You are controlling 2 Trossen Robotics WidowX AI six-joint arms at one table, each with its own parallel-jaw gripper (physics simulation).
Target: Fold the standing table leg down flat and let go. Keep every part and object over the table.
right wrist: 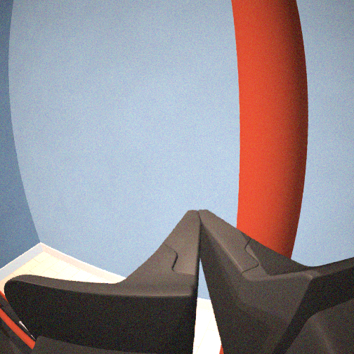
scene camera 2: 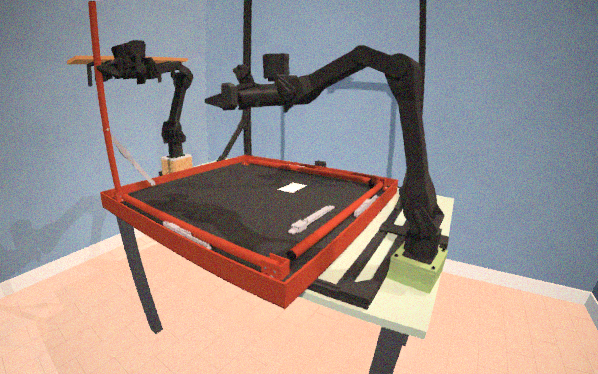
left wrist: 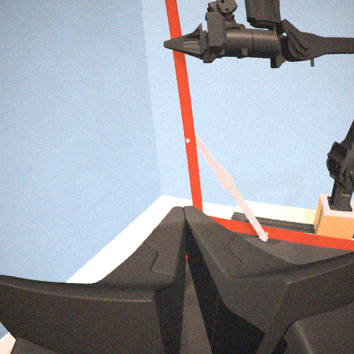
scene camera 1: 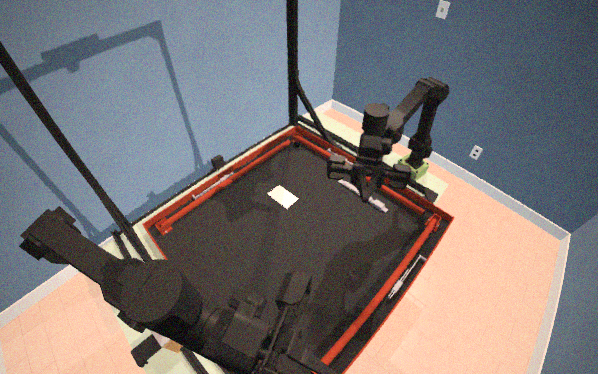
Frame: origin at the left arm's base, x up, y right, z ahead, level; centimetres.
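Where they show: left gripper, fingertip midpoint: (scene camera 2: 205, 101) (scene camera 1: 364, 201); right gripper, fingertip midpoint: (scene camera 2: 97, 67); left arm's base, origin of the base link: (scene camera 2: 420, 253) (scene camera 1: 414, 162); right arm's base, origin of the base link: (scene camera 2: 175, 156).
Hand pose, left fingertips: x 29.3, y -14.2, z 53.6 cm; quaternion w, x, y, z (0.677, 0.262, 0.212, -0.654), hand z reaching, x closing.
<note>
Things, the pixels of their centre, and the offset from my left fingertips. "spot": a spot on its surface instead.
- standing red leg, surface spot: (scene camera 2: 104, 107) spot: dy -20.0, dx +0.7, dz +29.4 cm
- pale brace, surface spot: (scene camera 2: 131, 160) spot: dy -11.7, dx -18.4, dz +34.1 cm
- pale folded brace, body centre: (scene camera 2: 313, 217) (scene camera 1: 362, 194) dy +16.0, dx -30.1, dz -23.6 cm
- white label, body centre: (scene camera 2: 292, 187) (scene camera 1: 282, 196) dy +33.2, dx -31.4, dz -0.9 cm
The standing red leg (scene camera 2: 104, 107) (left wrist: 183, 90) (right wrist: 270, 125) rises upright from the left corner of the upturned red-rimmed table (scene camera 2: 200, 257) (scene camera 1: 382, 320). A pale brace (scene camera 2: 131, 160) (left wrist: 224, 176) slants from the leg to the rim. My right gripper (right wrist: 196, 219) (left wrist: 163, 44) is shut and empty, high up beside the leg. Its tips overlap the leg in the left wrist view; in the right wrist view the leg is right of them. I cannot tell whether they touch. My left gripper (left wrist: 182, 215) (scene camera 2: 207, 101) is shut and empty, above the table and away from the leg.
Other red legs (scene camera 2: 336, 220) (scene camera 2: 195, 231) (scene camera 1: 200, 206) lie flat inside the rim. A pale folded brace (scene camera 2: 311, 219) and a white label (scene camera 1: 283, 196) (scene camera 2: 292, 187) lie on the dark underside. Black posts (scene camera 1: 292, 60) (scene camera 2: 247, 125) stand behind. An orange board (scene camera 2: 172, 59) shows behind my right arm.
</note>
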